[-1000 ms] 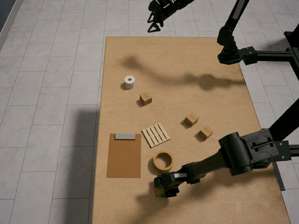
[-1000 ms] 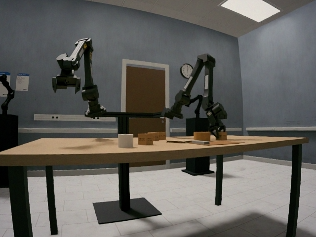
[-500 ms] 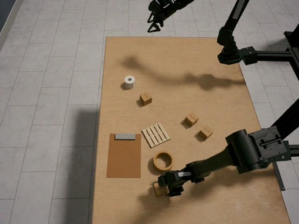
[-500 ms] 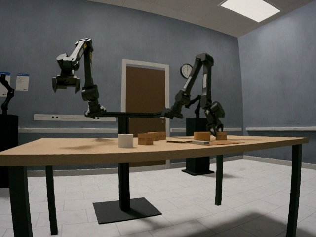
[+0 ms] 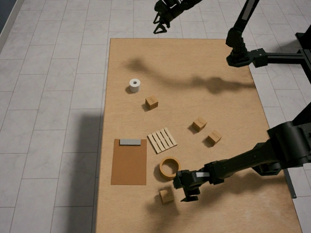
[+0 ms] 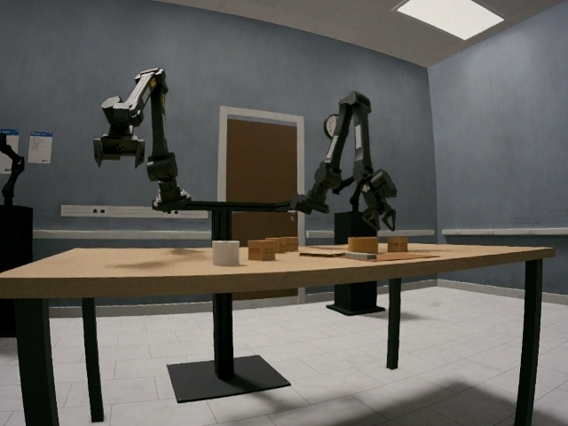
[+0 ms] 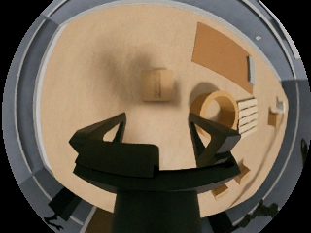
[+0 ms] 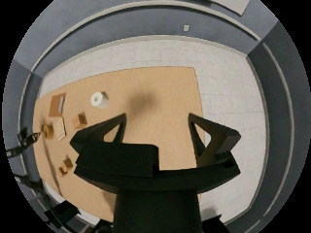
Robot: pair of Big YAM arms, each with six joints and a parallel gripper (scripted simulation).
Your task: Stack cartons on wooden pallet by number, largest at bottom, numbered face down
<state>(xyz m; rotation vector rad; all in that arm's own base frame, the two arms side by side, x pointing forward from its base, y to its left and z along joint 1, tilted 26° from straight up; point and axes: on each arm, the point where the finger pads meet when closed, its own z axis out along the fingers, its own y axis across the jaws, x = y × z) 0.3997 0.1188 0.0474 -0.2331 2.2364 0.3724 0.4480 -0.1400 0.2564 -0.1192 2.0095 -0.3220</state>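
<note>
Right now my left hand is 65 cm to the left of the white roll, 23 cm short of it and 6 cm above it.
</note>
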